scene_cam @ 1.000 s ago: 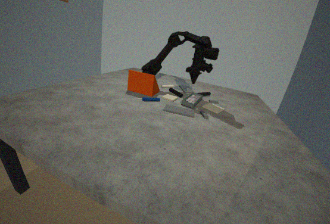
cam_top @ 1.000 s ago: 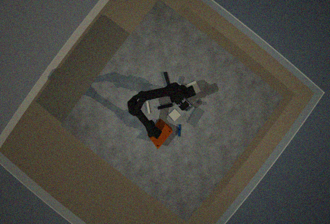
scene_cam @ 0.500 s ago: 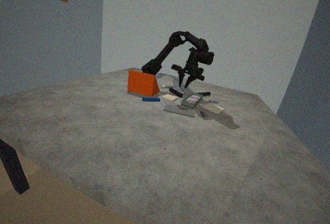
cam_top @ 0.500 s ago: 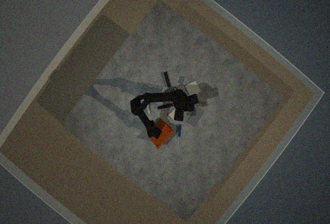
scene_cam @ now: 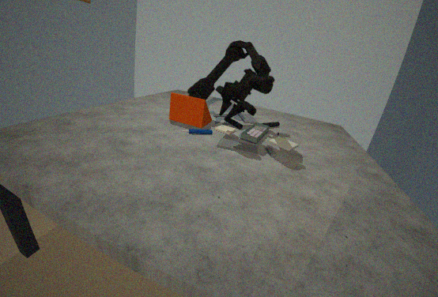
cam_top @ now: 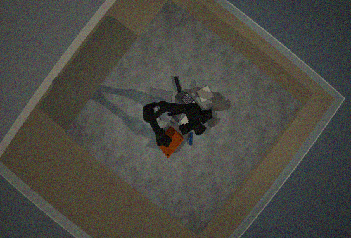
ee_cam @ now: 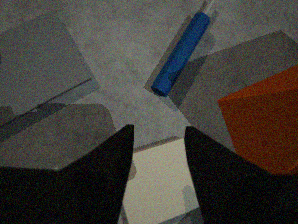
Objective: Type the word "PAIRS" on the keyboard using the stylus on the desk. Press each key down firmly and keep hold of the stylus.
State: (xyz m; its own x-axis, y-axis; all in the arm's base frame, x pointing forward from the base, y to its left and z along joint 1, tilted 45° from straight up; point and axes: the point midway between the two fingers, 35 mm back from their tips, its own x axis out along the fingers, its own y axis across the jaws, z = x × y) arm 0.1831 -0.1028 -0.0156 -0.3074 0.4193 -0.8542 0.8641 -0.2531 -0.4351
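Right now the blue stylus is 100 mm behind my gripper tip, 60 mm to the right of it and 60 mm below it. From my gripper tip the other things lie so: cream pad: 10 mm ahead, 50 mm to the left, 70 mm below; white pad: 260 mm ahead, 50 mm to the left, 70 mm below.
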